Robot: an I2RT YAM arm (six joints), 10 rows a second.
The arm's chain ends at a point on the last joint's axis. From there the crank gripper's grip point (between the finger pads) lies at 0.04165 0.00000 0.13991 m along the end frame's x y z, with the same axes.
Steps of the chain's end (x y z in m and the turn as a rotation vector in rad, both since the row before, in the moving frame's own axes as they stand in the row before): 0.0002 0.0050 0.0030 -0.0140 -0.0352 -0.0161; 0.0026 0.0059 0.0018 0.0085 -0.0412 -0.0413; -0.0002 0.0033 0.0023 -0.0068 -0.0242 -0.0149; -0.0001 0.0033 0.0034 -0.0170 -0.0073 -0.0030; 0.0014 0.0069 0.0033 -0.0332 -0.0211 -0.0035
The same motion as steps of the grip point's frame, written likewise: -0.0047 0.0063 0.0044 -0.0140 -0.0352 -0.0161; -0.0033 0.0031 0.0034 0.0085 -0.0412 -0.0413; -0.0036 0.0037 0.0033 -0.0068 -0.0242 -0.0149; -0.0011 0.0056 0.0037 -0.0170 -0.0073 -0.0030; -0.0016 0.0114 0.0041 -0.0332 -0.0211 -0.0035
